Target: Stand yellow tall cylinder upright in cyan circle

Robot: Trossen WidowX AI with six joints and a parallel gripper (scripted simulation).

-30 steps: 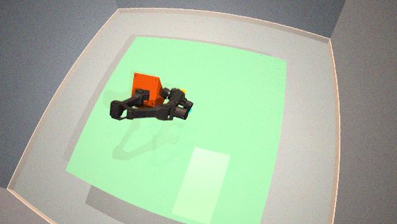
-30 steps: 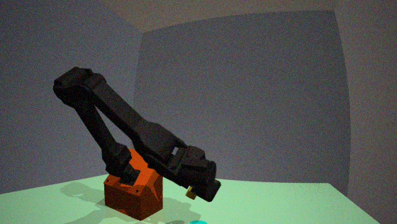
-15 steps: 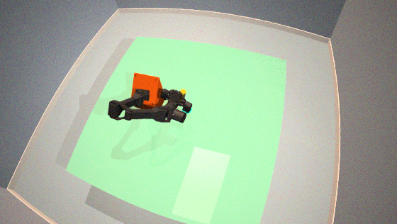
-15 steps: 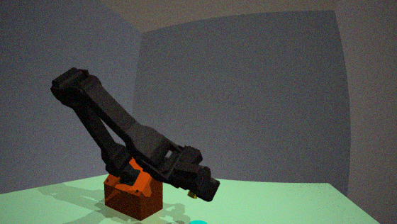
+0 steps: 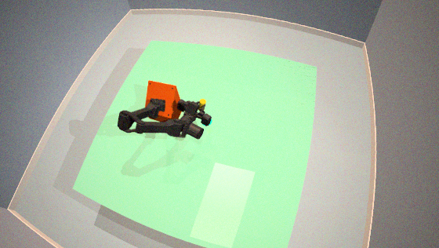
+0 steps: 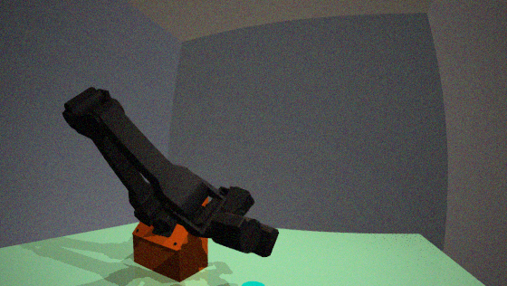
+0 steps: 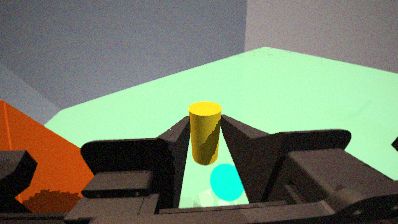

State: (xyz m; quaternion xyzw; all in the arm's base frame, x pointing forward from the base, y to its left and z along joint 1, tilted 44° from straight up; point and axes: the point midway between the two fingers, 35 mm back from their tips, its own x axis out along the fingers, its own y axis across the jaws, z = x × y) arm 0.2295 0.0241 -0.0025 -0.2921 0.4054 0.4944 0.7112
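Right now the cyan circle is 1 cm ahead of my gripper tip, 2 cm to the right of it and 15 cm below it. Round my gripper tip: yellow tall cylinder (2 cm below).
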